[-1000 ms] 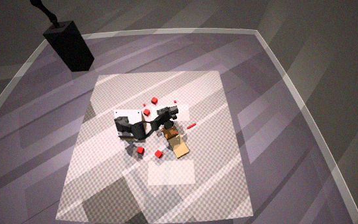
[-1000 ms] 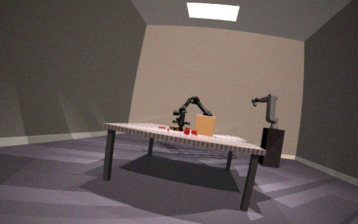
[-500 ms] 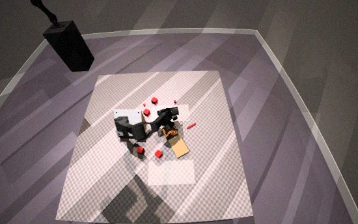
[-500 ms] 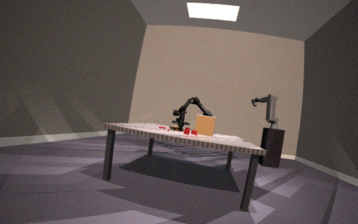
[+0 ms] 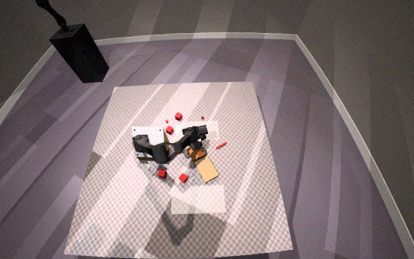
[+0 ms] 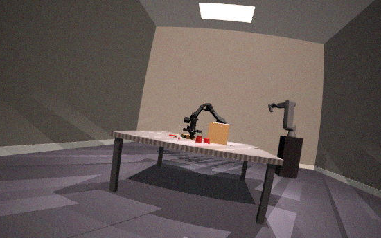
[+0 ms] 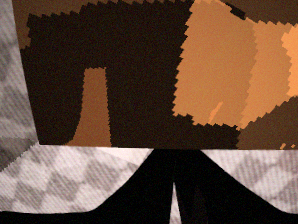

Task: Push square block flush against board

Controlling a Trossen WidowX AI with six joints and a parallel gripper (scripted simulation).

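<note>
Now: the square block 3 cm ahead of my gripper tip, 6 cm to the right of it and 1 cm above it. Round my gripper tip: board 9 cm ahead, 18 cm to the right, 1 cm above; red stick 20 cm ahead, 1 cm to the right.
</note>
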